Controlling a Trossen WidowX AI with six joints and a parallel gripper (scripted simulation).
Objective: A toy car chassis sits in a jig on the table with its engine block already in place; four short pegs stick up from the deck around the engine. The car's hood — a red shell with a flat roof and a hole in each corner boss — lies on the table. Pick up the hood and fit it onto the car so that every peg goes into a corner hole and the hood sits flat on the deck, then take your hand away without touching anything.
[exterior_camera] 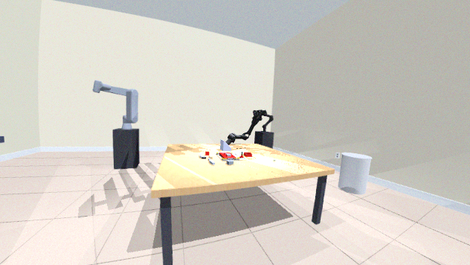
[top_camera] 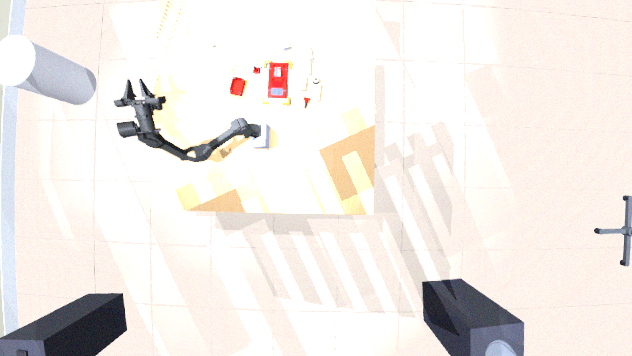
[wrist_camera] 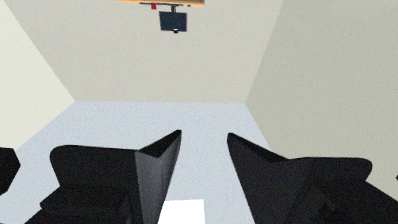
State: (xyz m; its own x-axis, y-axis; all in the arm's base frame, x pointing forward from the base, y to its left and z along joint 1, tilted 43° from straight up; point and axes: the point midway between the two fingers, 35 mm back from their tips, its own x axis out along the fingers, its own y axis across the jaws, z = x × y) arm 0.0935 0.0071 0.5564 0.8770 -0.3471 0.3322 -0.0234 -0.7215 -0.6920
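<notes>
My gripper tip is now 48 cm above the red hood, 26 cm to the left of it and 12 cm short of it. From my gripper tip the other things lie so: black wheel: 71 cm to the right, 48 cm below, 13 cm ahead; then grey engine block: 50 cm to the right, 46 cm below, 18 cm ahead.
</notes>
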